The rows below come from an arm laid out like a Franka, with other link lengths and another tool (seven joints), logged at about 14 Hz.
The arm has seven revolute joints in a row. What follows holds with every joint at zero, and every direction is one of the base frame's. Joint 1 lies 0.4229 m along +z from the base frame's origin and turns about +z. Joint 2 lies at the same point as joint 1 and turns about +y. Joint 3 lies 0.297 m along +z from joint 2 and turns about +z. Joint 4 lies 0.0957 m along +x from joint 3 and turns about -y. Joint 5 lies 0.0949 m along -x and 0.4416 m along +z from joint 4 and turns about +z. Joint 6 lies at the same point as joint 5 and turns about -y. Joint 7 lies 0.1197 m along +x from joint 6 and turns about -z. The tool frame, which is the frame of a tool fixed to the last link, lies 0.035 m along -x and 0.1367 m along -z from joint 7; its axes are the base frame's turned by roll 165.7, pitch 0 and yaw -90.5 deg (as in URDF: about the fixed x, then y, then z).
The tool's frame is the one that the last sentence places.
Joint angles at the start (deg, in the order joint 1, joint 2, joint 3, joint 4, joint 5, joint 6, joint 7): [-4.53 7.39 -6.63 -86.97 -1.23 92.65 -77.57]
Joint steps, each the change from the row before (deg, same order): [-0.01 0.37 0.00 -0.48 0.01 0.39 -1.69]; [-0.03 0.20 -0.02 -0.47 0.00 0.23 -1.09]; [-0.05 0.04 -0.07 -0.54 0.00 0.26 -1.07]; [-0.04 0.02 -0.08 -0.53 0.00 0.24 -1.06]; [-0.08 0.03 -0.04 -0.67 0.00 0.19 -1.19]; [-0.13 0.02 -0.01 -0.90 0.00 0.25 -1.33]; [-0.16 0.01 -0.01 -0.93 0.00 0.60 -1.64]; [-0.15 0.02 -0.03 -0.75 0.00 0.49 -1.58]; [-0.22 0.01 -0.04 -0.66 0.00 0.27 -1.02]
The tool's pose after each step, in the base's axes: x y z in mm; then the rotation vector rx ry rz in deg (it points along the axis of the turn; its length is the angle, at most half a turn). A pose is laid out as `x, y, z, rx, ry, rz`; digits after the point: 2 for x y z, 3 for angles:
671.61, -166.63, 619.71, 160.685, -31.335, -7.012
672.60, -167.52, 613.18, 160.936, -29.770, -7.484
672.74, -169.15, 607.93, 161.175, -28.358, -7.802
672.74, -170.73, 602.98, 161.407, -26.963, -8.108
672.41, -172.30, 596.43, 161.669, -25.347, -8.681
671.69, -174.08, 587.86, 161.962, -23.530, -9.465
671.72, -176.36, 579.73, 162.317, -21.365, -9.733
671.71, -178.69, 573.03, 162.635, -19.310, -9.924
670.67, -181.77, 566.94, 162.822, -18.148, -10.388

